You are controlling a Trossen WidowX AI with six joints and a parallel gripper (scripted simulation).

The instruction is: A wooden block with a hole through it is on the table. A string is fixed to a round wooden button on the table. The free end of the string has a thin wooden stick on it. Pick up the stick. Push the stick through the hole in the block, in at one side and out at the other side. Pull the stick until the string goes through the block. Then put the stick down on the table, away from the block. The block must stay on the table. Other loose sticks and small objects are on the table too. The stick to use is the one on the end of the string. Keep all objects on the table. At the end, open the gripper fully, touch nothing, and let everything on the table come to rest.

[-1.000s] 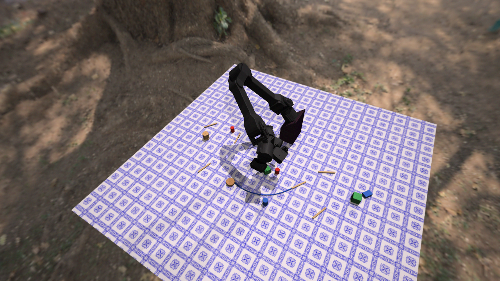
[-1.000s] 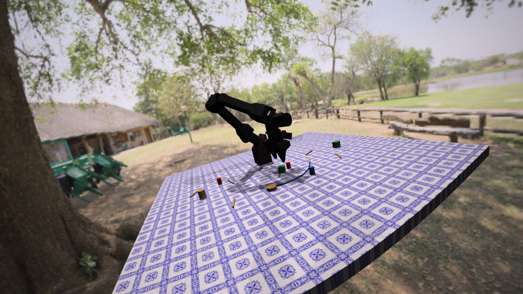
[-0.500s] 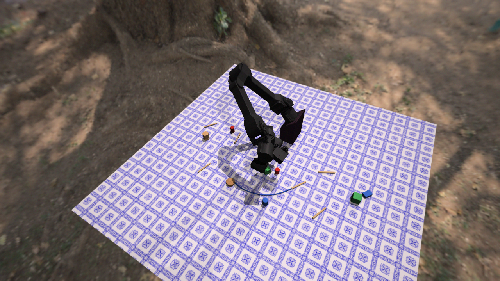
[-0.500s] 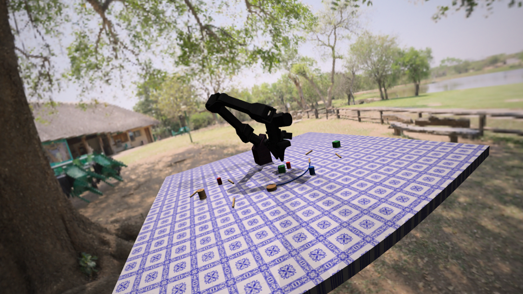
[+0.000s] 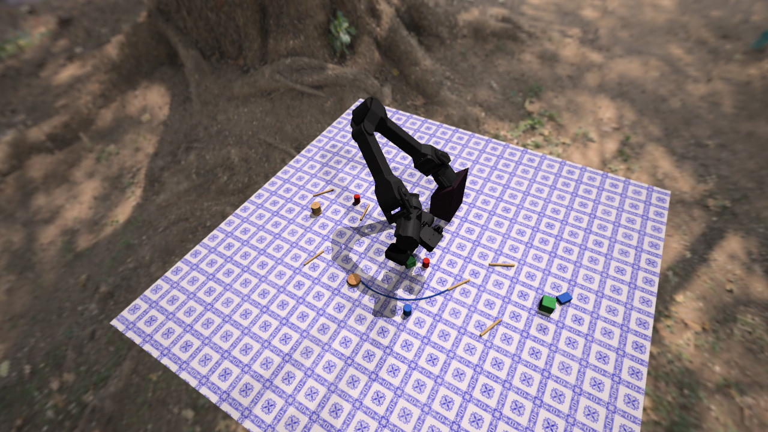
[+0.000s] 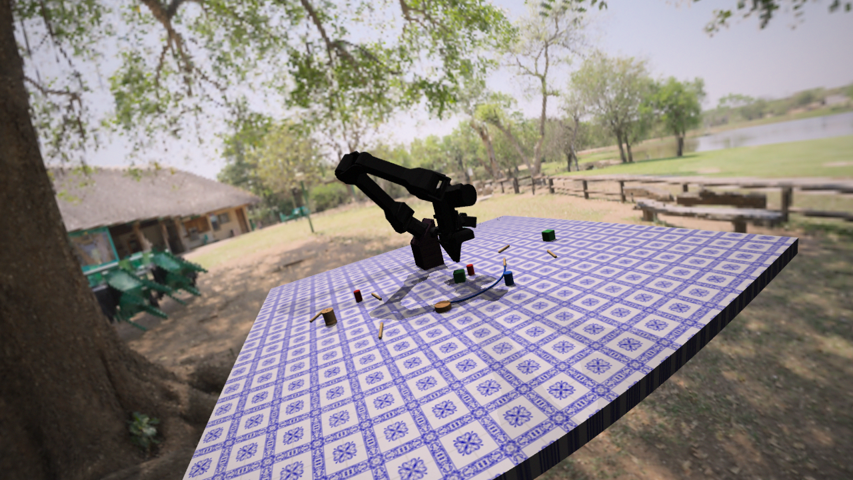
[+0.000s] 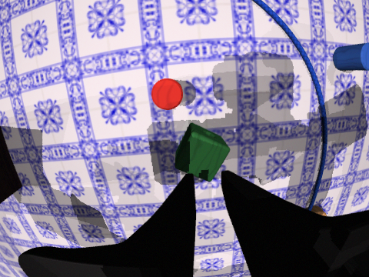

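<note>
My gripper tip is now 14 cm to the right of the string, 6 cm above it and 2 cm short of it. Round my gripper tip: round wooden button 14 cm ahead, 11 cm to the right, 5 cm below; thin stick 15 cm to the left, 6 cm below; blue cylinder 14 cm ahead, 8 cm to the left, 4 cm below.
</note>
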